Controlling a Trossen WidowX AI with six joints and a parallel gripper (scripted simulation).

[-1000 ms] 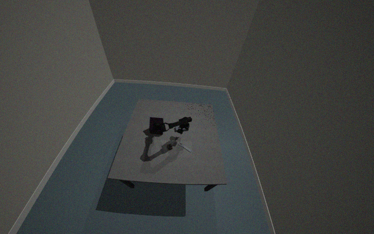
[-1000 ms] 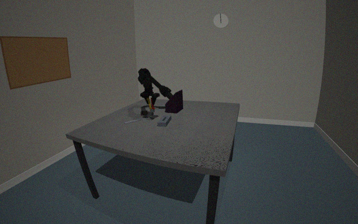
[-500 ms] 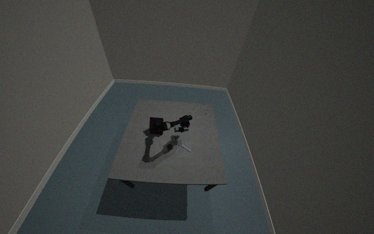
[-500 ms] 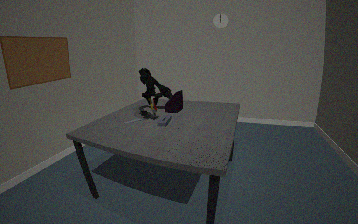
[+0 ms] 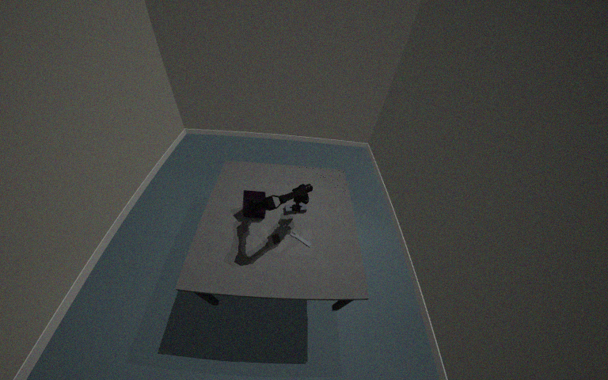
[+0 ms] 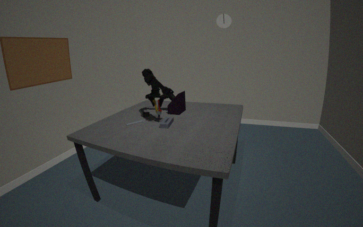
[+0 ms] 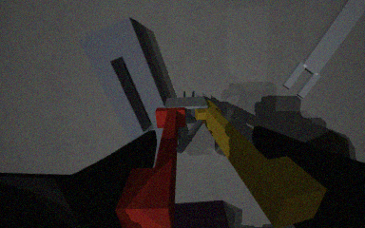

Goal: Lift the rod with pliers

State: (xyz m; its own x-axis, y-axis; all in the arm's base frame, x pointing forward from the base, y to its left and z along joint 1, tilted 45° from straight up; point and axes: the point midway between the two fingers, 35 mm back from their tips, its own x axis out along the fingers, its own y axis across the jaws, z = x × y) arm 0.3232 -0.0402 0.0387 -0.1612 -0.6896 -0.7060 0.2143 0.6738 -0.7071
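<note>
Right now my gripper tip is 10 mm short of the channel block, 80 mm to the right of it and 120 mm above it. Also, from my gripper tip: yellow handle: 20 mm to the right; then holster block: 170 mm behind, 200 mm to the right, 130 mm below.
</note>
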